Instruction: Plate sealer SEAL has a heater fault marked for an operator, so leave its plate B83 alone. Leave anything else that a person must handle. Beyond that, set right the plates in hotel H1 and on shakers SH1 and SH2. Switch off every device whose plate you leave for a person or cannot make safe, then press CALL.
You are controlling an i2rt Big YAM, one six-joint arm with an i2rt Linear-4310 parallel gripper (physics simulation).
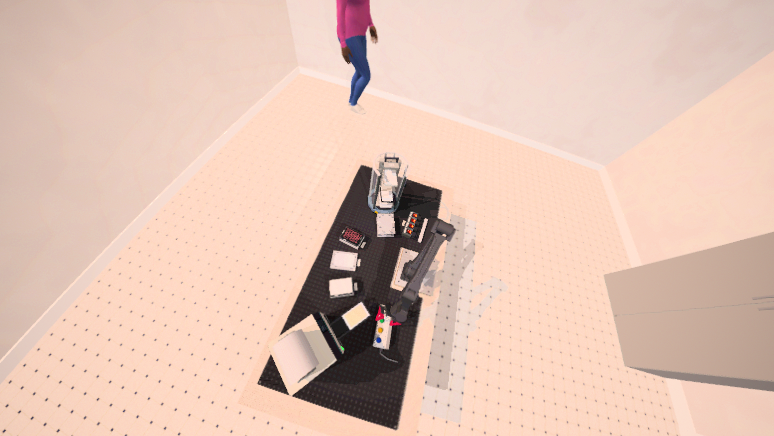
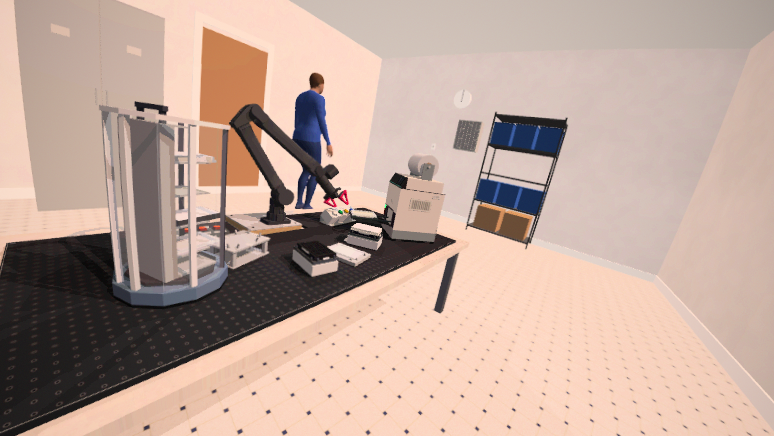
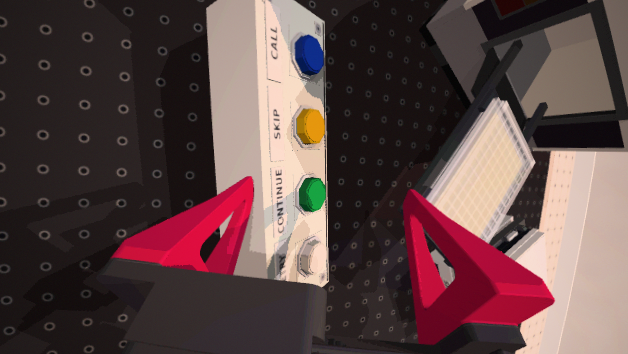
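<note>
My gripper is open and empty, low over the RETRY end of the white button box. The blue CALL button is at the box's far end, beyond green CONTINUE and yellow SKIP. Sealer SEAL has plate B83 on its extended carrier. Shaker SH2 bears a white-topped plate. Shaker SH1 has a dark top with red showing from above. Hotel H1 is the tall tower; its plates are partly hidden.
A white nest lies between the shakers. A white stand adjoins the tower. A switch bank with red-orange rockers stands near the arm base. One person in pink and one in blue stand away from the table.
</note>
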